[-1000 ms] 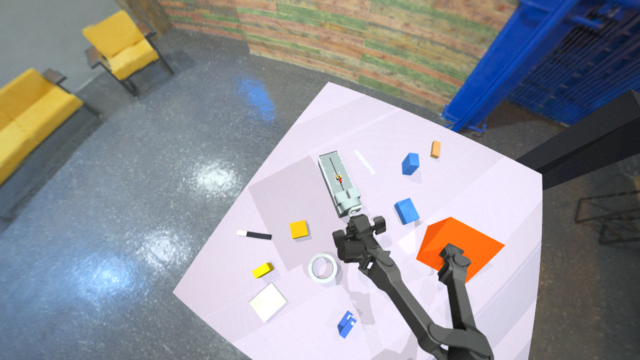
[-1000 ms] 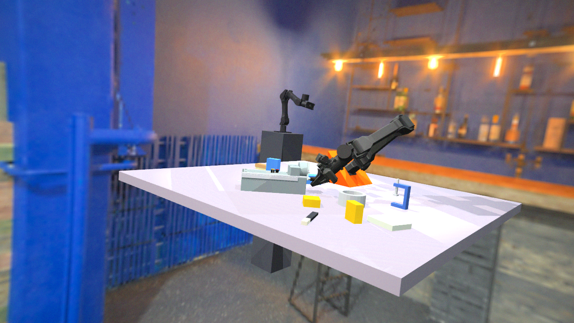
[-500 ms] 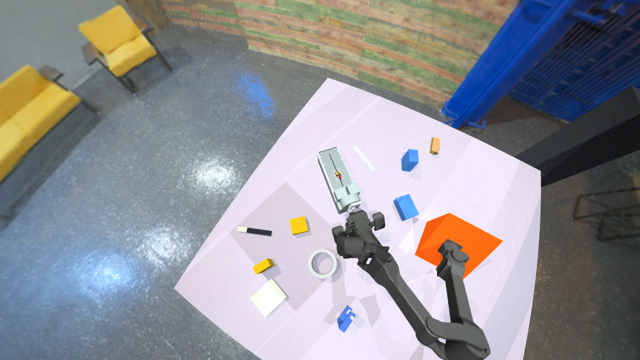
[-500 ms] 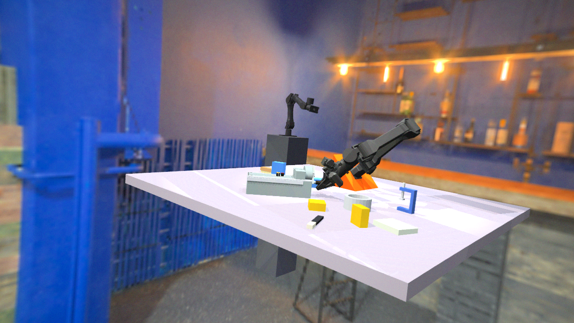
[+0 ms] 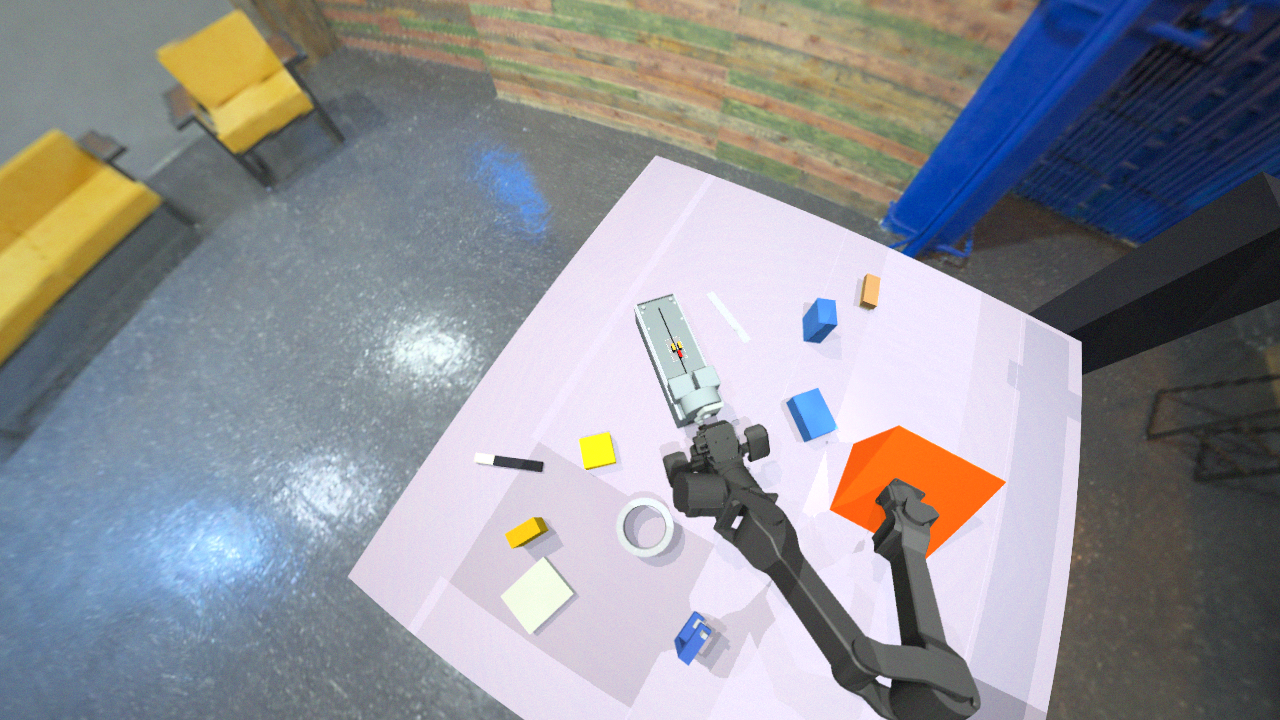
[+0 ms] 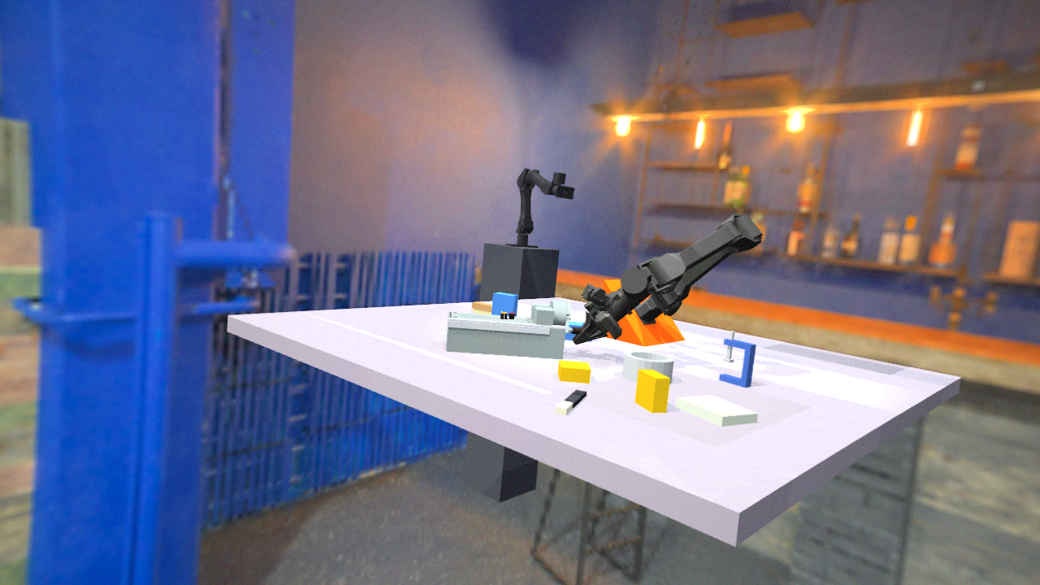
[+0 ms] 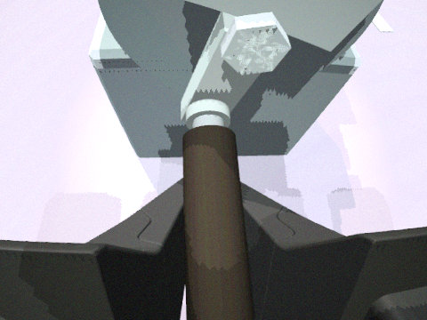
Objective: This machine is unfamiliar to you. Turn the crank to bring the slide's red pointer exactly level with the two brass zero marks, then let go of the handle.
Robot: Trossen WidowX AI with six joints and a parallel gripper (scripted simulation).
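The brown crank handle lies 30 mm above my gripper tip, 10 mm to the left of it and 10 mm behind it. Round my gripper tip: metal strip: 280 mm to the right, 70 mm ahead, 30 mm below; then blue clamp: 320 mm to the left, 150 mm behind, 20 mm above; then red pointer: 110 mm ahead, 100 mm to the right, 50 mm above.
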